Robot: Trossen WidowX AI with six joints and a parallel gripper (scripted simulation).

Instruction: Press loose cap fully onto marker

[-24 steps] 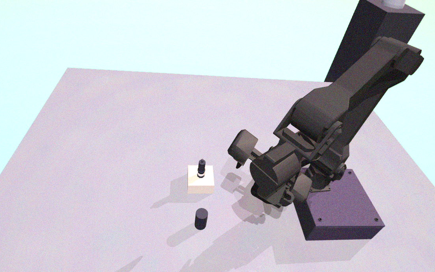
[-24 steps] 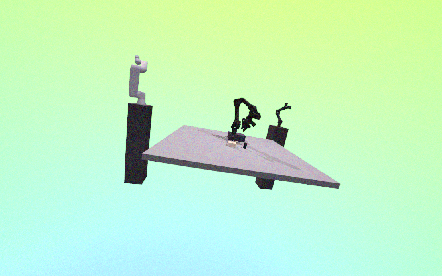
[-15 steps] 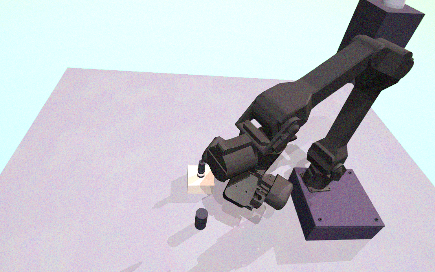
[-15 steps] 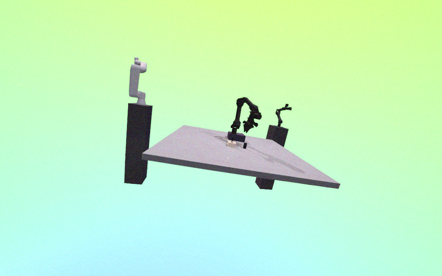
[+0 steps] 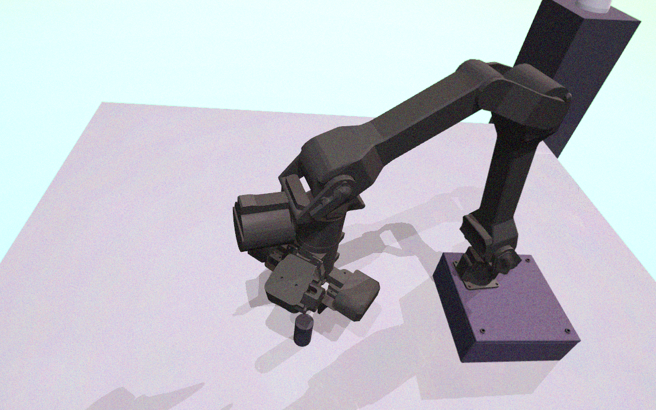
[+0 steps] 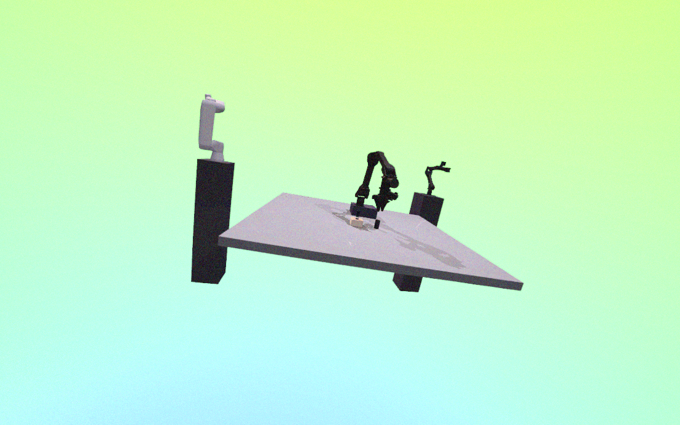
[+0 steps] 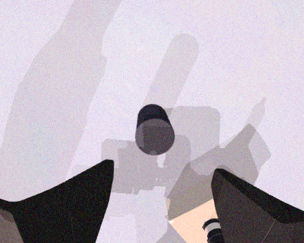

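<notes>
My gripper tip is now 8 cm above the dark cap. Round my gripper tip: holder block 2 cm behind, 13 cm to the right, 9 cm below.
</notes>
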